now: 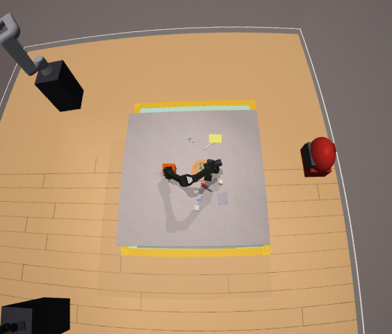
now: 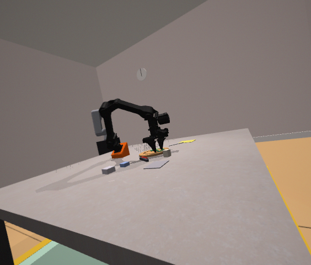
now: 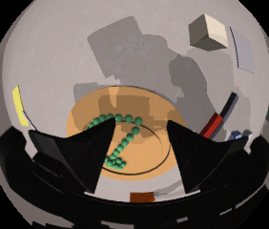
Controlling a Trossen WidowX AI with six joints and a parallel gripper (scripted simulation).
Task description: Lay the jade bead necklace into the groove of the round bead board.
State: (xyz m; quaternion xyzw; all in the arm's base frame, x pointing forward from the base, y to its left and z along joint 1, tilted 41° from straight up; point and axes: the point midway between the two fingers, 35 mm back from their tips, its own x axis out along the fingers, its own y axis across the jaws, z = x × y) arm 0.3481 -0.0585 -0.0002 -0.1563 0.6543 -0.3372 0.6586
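The round wooden bead board lies 5 cm behind my gripper tip, 4 cm to the left of it and 1 cm below it. The rest, counted from my gripper tip: beige cube: 9 cm ahead, 9 cm to the right; red-handled tool: 4 cm behind, 12 cm to the right, 1 cm below; blue block: 10 cm behind, 21 cm to the right, 1 cm below.
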